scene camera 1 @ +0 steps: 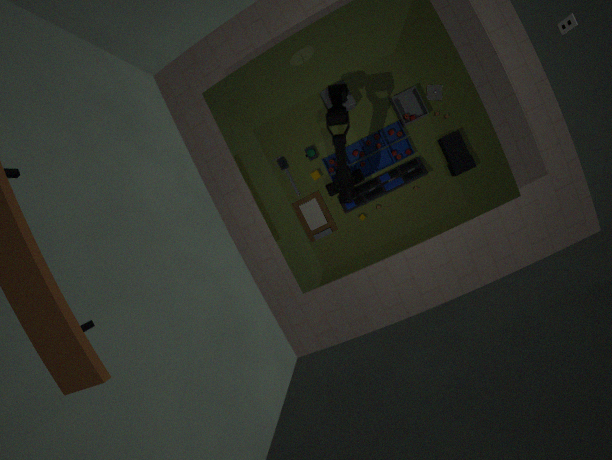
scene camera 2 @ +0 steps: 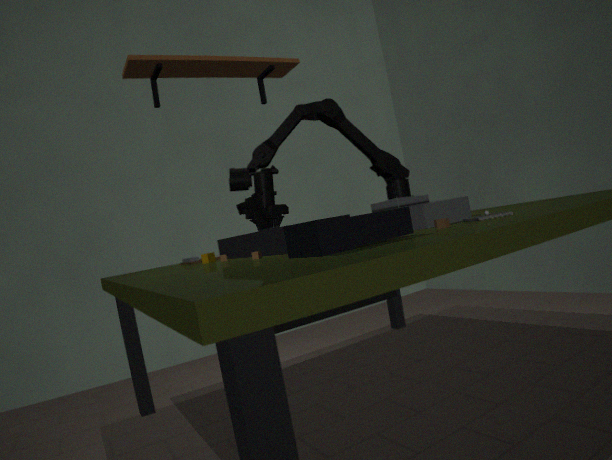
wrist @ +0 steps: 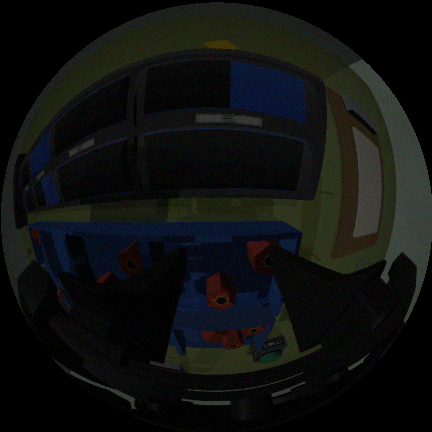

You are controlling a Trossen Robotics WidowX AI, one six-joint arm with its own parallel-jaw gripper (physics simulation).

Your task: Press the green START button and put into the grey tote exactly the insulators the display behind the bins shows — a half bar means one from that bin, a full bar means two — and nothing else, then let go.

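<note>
My gripper is open and empty, pointing down over the end bin of the blue bins. In the wrist view a red insulator lies below and between the fingers, and another insulator is beside the right fingertip. The grey tote has red insulators in one corner; their exact count is unclear. The dark display shows a half blue bar at its near right; farther bars are partly visible. The green START button is beside the bins.
A brown-framed white board lies near the display's end. A black box stands beyond its other end. Yellow blocks, a long-handled tool and a pale square plate lie on the green table.
</note>
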